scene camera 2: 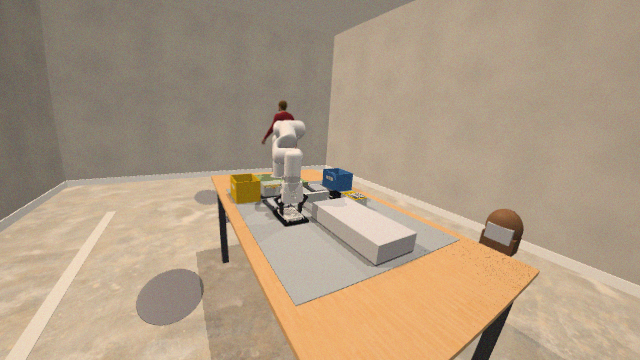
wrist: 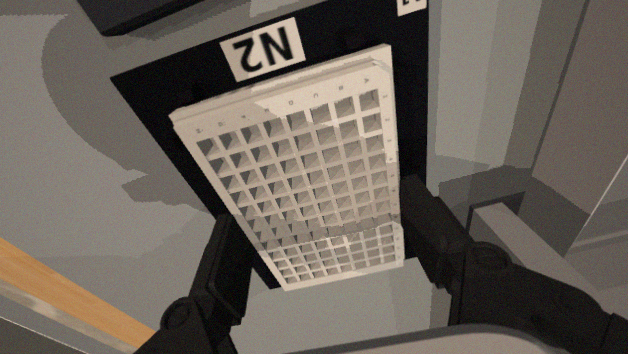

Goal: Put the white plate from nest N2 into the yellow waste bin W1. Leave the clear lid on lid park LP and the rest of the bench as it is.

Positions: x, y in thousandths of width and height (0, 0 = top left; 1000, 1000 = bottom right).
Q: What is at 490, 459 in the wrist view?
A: A white plate.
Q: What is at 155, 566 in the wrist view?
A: A grey mat.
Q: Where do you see a grey mat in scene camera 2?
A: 485, 729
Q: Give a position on a long white box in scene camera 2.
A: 591, 665
